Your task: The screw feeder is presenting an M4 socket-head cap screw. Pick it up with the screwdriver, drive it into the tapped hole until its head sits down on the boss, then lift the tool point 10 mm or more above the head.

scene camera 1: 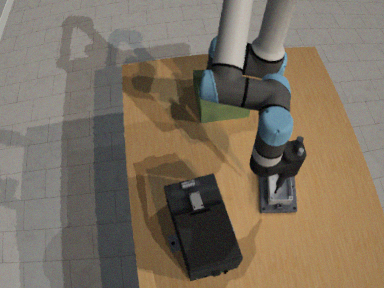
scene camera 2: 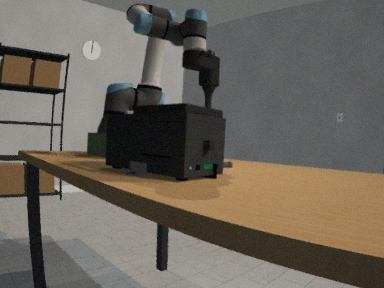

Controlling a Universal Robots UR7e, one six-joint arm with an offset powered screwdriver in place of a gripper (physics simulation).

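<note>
My screwdriver (scene camera 1: 276,192) (scene camera 2: 208,98) points down over the light grey open housing (scene camera 1: 286,190), which sits on a dark base plate (scene camera 1: 263,198) on the table. In scene camera 1 its thin tip ends inside the housing's outline, towards the left wall; its height above the boss cannot be told. In scene camera 2 the black screw feeder (scene camera 2: 150,137) hides the tip and the housing. The feeder (scene camera 1: 207,237) stands apart, at the lower left of scene camera 1, with a small silver plate (scene camera 1: 196,200) on it. No screw can be made out at the tip, hole or feeder.
A green block (scene camera 1: 220,114) (scene camera 2: 96,143) lies near the arm's base. A small dark grey bracket (scene camera 1: 173,243) (scene camera 2: 138,167) is at the feeder's side. The wooden table (scene camera 1: 325,225) (scene camera 2: 300,200) bears them all. A shelf rack (scene camera 2: 37,53) with boxes stands by the wall.
</note>
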